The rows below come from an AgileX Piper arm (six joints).
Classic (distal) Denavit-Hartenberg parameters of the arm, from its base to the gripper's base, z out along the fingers. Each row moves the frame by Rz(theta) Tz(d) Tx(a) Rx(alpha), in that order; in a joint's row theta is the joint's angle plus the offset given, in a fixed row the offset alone. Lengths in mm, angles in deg.
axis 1: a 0; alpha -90; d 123; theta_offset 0
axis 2: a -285; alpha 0; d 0; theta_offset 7.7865
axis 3: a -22; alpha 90; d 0; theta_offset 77.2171
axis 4: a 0; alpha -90; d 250.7; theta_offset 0
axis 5: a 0; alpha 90; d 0; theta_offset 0
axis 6: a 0; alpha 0; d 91; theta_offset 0
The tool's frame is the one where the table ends.
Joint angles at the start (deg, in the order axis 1, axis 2, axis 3, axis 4, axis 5, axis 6):
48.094 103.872 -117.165 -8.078 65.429 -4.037
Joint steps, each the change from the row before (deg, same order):
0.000 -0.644 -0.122 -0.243 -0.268 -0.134
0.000 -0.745 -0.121 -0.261 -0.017 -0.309
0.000 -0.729 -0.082 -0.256 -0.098 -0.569
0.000 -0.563 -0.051 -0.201 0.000 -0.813
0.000 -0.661 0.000 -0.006 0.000 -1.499
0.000 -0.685 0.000 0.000 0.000 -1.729
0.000 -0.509 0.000 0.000 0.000 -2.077
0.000 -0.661 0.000 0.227 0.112 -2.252
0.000 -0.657 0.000 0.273 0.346 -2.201
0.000 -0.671 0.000 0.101 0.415 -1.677
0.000 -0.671 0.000 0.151 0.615 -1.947
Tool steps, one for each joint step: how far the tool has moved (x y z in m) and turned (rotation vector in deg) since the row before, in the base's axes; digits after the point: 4 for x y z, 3 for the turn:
-0.0019 -0.0026 0.0054 0.531 -0.926 0.055
-0.0024 -0.0033 0.0058 0.318 -0.906 0.133
-0.0024 -0.0032 0.0055 0.185 -1.036 0.320
-0.0019 -0.0026 0.0041 -0.142 -0.906 0.484
-0.0025 -0.0028 0.0044 -0.394 -1.109 1.011
-0.0026 -0.0029 0.0045 -0.517 -1.233 1.154
-0.0020 -0.0022 0.0033 -0.865 -1.282 1.371
-0.0029 -0.0027 0.0041 -0.802 -1.242 1.546
-0.0031 -0.0029 0.0037 -0.911 -1.034 1.491
-0.0030 -0.0032 0.0037 -0.738 -0.875 1.069
-0.0032 -0.0034 0.0034 -1.010 -0.831 1.237

